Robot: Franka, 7 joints.
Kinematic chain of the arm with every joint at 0, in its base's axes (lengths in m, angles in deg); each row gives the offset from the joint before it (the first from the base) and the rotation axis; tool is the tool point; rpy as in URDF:
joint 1: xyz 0 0 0.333 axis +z
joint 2: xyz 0 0 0 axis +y
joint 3: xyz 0 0 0.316 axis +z
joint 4: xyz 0.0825 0 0 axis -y
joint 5: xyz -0.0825 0 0.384 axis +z
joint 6: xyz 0 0 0 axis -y
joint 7: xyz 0.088 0 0 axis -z
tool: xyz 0 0 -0.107 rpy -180 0 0
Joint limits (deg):
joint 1: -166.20..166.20
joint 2: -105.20..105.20
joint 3: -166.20..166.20
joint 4: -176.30..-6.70
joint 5: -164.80..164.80
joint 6: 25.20..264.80
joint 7: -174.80..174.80
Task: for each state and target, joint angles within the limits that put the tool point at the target. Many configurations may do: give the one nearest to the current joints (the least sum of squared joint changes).
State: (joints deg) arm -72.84 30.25 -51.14 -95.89 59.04 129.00 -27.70
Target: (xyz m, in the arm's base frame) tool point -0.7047 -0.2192 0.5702
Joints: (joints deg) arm -118.82 41.38 -64.99 -74.96 59.27 139.09 -27.70
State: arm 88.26 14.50 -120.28 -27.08 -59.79 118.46 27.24
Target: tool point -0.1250 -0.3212 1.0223
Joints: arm 67.32 -14.83 -129.98 -6.70 -64.01 73.70 27.24
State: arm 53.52 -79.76 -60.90 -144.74 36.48 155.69 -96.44
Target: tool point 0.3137 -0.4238 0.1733
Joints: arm 45.58 -84.15 -104.18 -132.09 38.95 164.03 -96.44
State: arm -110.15 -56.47 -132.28 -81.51 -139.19 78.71 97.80
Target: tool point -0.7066 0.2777 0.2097
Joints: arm -57.02 -72.93 -117.79 -80.76 -143.96 94.48 97.80
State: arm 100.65 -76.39 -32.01 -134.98 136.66 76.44 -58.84
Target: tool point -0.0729 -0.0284 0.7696
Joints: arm 102.04 -88.83 -3.79 -150.99 126.65 68.28 -58.84
